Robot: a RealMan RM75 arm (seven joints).
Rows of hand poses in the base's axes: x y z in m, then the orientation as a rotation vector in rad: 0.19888, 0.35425, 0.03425, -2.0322, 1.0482, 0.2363; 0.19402, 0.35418, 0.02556, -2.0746, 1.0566, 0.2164; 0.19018, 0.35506, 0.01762, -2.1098, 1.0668, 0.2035; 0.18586, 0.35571, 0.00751, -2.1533, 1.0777, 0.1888; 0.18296, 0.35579, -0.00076, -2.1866, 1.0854, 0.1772; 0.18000, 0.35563, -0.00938, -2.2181, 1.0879, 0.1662; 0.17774, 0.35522, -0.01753, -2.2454, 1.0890, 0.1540; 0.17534, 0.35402, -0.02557, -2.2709, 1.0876, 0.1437; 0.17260, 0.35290, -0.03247, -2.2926, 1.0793, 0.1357; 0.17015, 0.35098, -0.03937, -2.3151, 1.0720, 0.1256; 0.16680, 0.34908, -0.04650, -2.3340, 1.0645, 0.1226; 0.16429, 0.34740, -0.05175, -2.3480, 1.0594, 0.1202; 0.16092, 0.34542, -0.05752, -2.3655, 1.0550, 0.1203; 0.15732, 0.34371, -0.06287, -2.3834, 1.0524, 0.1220; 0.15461, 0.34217, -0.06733, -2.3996, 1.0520, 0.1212
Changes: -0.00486, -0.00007, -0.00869, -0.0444, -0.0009, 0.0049; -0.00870, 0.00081, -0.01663, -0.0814, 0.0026, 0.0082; -0.01302, 0.00146, -0.02674, -0.1262, 0.0072, 0.0137; -0.01592, 0.00154, -0.03501, -0.1604, 0.0104, 0.0182; -0.01888, 0.00138, -0.04363, -0.1911, 0.0114, 0.0253; -0.02114, 0.00097, -0.05178, -0.2181, 0.0103, 0.0311; -0.02354, -0.00023, -0.05982, -0.2422, 0.0090, 0.0383; -0.02628, -0.00135, -0.06672, -0.2602, 0.0053, 0.0488; -0.02873, -0.00327, -0.07362, -0.2799, 0.0010, 0.0582; -0.03208, -0.00517, -0.08075, -0.2945, 0.0003, 0.0687; -0.03459, -0.00685, -0.08600, -0.3055, -0.0001, 0.0760; -0.03796, -0.00883, -0.09177, -0.3191, 0.0023, 0.0850; -0.04156, -0.01054, -0.09712, -0.3331, 0.0066, 0.0935; -0.04427, -0.01208, -0.10158, -0.3471, 0.0100, 0.0994
